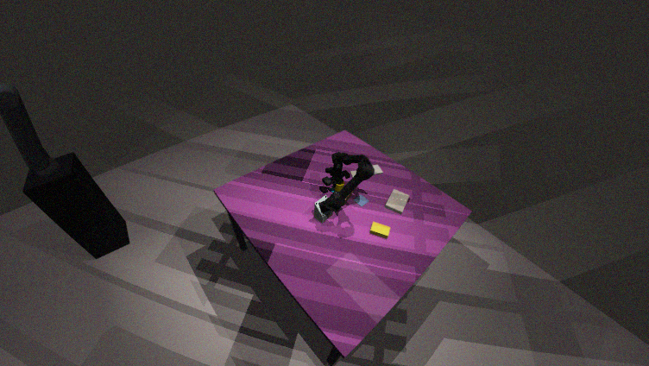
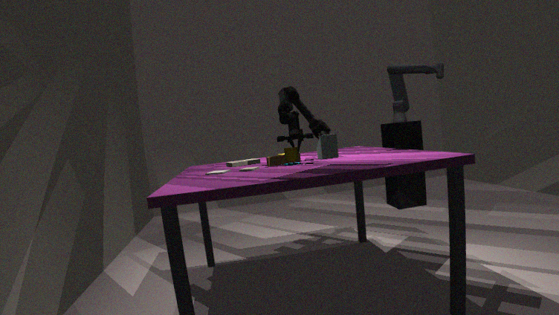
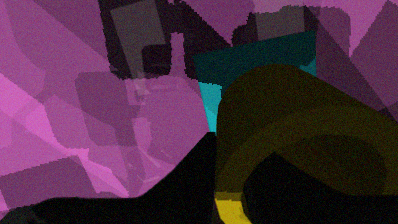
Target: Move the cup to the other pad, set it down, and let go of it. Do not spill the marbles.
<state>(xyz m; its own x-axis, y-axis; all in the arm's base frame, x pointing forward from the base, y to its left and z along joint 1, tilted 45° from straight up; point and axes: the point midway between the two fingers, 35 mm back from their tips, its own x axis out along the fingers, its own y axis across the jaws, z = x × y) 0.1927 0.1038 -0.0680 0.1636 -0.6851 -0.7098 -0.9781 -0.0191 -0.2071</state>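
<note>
Right now the wooden block is 6 cm ahead of my gripper tip, 8 cm to the right of it and 4 cm below it. From my gripper tip the other things lie so: yellow cup (2 cm ahead); then blue pad (10 cm ahead, 17 cm to the right, 6 cm below).
</note>
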